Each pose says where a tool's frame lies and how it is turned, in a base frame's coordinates. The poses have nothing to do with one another.
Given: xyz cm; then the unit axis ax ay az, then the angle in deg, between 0 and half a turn.
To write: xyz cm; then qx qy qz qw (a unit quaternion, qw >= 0). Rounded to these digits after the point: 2 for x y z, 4 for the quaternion.
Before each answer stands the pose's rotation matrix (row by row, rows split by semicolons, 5 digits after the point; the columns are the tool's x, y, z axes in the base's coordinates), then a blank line. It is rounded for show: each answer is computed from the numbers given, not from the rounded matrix.
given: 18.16 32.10 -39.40 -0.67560 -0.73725 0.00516 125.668
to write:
0.13949 0.78432 -0.60447; 0.79271 0.27738 0.54284; 0.59343 -0.55489 -0.58305

18.16 32.10 -39.40 -0.6011 -0.6559 0.0046 0.4566
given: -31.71 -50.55 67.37 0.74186 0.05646 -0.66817 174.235
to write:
0.10299 0.15068 -0.98320; 0.01644 -0.98858 -0.14978; -0.99455 -0.00074 -0.10429

-31.71 -50.55 67.37 0.7409 0.0564 -0.6673 0.0503
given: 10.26 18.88 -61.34 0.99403 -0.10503 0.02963 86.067
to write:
0.98891 -0.12680 -0.07735; -0.06768 0.07886 -0.99459; 0.13222 0.98879 0.06941

10.26 18.88 -61.34 0.6784 -0.0717 0.0202 0.7310
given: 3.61 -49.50 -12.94 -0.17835 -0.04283 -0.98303 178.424
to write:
-0.93602 0.04231 0.34941; -0.01176 -0.99595 0.08910; 0.35176 0.07929 0.93273

3.61 -49.50 -12.94 -0.1783 -0.0428 -0.9829 0.0138
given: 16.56 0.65 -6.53 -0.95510 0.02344 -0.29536 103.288
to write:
0.89204 0.25992 0.36975; -0.31499 -0.22917 0.92101; 0.32412 -0.93804 -0.12256

16.56 0.65 -6.53 -0.7490 0.0184 -0.2316 0.6205
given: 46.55 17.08 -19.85 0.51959 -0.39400 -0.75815 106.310
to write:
0.06496 0.46543 -0.88270; -0.98985 -0.08200 -0.11608; -0.12641 0.88128 0.45538

46.55 17.08 -19.85 0.4158 -0.3153 -0.6067 0.5997
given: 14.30 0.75 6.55 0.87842 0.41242 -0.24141 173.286
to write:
0.54482 0.75030 -0.37445; 0.69385 -0.65412 -0.30114; -0.47089 -0.09574 -0.87698

14.30 0.75 6.55 0.8769 0.4117 -0.2410 0.0586
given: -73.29 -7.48 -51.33 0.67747 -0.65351 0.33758 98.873
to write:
0.37551 -0.84456 -0.38171; -0.17748 0.33870 -0.92400; 0.90966 0.41472 -0.02271

-73.29 -7.48 -51.33 0.5147 -0.4965 0.2565 0.6503
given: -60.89 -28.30 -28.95 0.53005 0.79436 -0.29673 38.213
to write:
0.84592 0.27378 0.45768; -0.09333 0.92093 -0.37839; -0.52508 0.27737 0.80458

-60.89 -28.30 -28.95 0.1735 0.2600 -0.0971 0.9449
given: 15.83 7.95 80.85 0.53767 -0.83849 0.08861 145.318
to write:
-0.29551 -0.87198 -0.39030; -0.77113 0.45888 -0.44134; 0.56394 0.17055 -0.80801

15.83 7.95 80.85 0.5132 -0.8004 0.0846 0.2981
